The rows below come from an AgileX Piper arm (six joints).
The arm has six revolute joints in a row. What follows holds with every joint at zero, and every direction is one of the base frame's. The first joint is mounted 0.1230 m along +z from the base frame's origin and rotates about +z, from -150.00 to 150.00 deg. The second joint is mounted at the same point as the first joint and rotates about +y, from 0.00 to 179.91 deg. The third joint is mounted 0.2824 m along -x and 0.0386 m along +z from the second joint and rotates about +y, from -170.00 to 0.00 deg. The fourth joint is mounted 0.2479 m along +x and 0.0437 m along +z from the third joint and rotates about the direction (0.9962, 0, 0.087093), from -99.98 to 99.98 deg. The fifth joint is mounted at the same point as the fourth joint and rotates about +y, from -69.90 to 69.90 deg. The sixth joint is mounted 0.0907 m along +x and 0.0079 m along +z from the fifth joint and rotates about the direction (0.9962, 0, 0.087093), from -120.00 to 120.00 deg. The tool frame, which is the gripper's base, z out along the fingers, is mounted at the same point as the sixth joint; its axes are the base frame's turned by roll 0.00, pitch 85.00 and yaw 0.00 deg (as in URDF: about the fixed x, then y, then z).
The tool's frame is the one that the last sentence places.
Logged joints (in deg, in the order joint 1, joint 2, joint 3, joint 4, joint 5, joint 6), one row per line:
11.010, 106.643, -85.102, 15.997, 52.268, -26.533
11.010, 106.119, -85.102, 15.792, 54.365, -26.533
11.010, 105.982, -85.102, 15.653, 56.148, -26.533
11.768, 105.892, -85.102, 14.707, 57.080, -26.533
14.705, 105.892, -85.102, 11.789, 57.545, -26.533
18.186, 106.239, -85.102, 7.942, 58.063, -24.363
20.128, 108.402, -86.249, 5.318, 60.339, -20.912
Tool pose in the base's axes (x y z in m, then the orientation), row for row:
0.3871, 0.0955, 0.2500, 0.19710, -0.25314, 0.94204, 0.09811
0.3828, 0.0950, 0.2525, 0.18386, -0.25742, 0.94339, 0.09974
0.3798, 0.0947, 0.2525, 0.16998, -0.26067, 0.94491, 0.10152
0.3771, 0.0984, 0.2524, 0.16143, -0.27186, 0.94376, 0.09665
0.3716, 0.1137, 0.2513, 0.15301, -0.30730, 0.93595, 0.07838
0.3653, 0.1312, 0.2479, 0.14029, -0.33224, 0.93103, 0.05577
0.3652, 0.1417, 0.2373, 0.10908, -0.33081, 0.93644, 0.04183
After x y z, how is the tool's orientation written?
As a quaternion, w x y z.
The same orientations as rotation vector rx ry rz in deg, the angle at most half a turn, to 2 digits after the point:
-40.61, 151.11, 15.74
-41.59, 152.42, 16.11
-42.44, 153.83, 16.53
-44.47, 154.37, 15.81
-50.50, 153.81, 12.88
-54.99, 154.09, 9.23
-55.74, 157.77, 7.05

